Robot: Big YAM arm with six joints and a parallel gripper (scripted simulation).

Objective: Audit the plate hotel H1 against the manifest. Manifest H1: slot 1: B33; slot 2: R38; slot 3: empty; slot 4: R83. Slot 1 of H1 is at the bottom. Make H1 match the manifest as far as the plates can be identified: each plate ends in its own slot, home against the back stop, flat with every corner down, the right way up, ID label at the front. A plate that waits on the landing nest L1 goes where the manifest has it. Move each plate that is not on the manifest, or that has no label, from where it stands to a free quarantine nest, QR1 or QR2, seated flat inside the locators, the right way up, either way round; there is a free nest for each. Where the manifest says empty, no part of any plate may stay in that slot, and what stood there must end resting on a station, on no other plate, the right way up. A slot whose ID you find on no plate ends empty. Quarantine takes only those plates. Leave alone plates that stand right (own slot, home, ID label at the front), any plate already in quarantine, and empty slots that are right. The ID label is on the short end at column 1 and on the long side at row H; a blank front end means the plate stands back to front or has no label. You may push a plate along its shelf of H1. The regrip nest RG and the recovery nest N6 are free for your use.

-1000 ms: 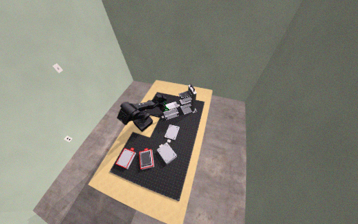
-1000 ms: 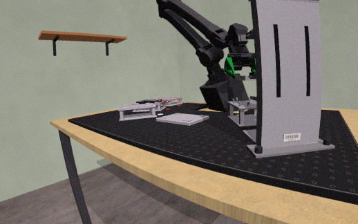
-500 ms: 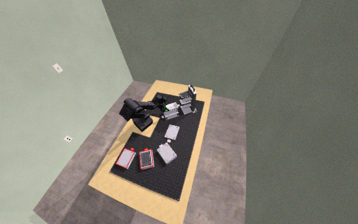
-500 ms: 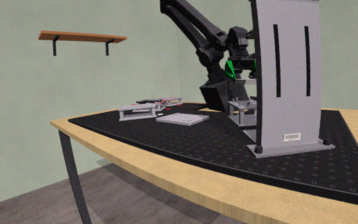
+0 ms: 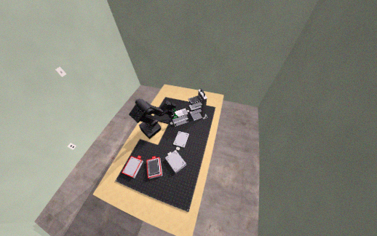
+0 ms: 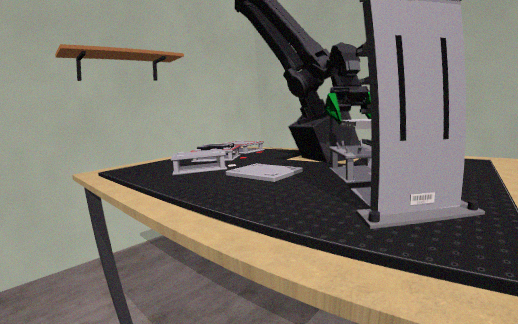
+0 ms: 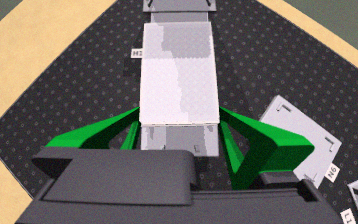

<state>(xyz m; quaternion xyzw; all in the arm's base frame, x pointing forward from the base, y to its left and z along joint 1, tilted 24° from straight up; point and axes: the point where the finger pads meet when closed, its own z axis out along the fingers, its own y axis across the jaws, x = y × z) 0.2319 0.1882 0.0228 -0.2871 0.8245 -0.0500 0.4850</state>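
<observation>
Now: hand 50 mm short of the pale plate, 30 mm to the right of it and 10 mm above it. Also, from my hand: dark plate (200 mm ahead, 100 mm to the left, 20 mm above); then H1 tag (160 mm to the left, 130 mm below, 100 mm ahead); then grey back panel (270 mm ahead, 130 mm to the left, 20 mm above).
</observation>
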